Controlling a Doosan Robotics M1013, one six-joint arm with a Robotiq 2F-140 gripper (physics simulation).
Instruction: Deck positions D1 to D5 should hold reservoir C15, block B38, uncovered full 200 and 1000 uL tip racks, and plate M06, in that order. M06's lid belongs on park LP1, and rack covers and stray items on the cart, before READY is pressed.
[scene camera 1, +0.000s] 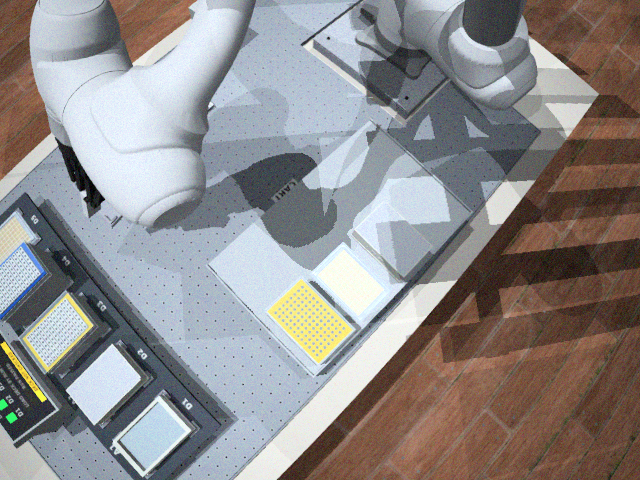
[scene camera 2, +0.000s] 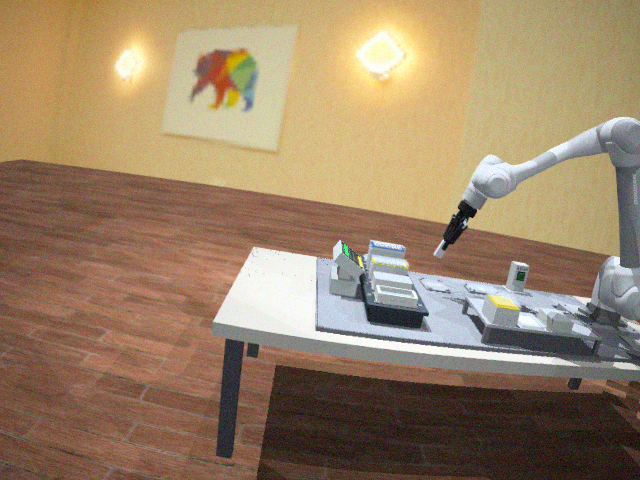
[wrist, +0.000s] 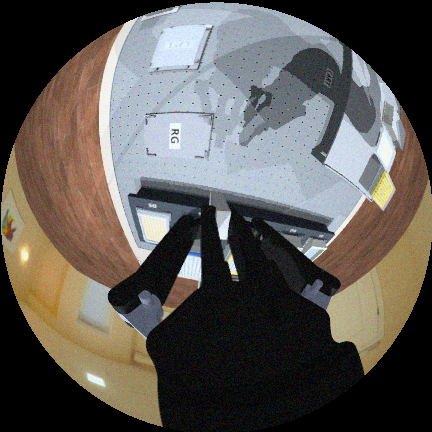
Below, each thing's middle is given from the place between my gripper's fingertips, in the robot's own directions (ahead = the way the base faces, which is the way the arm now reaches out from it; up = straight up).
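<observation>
From the RG pad (wrist: 195, 129), my gripper is 50 mm beyond, 100 mm to the left and 140 mm above.
</observation>
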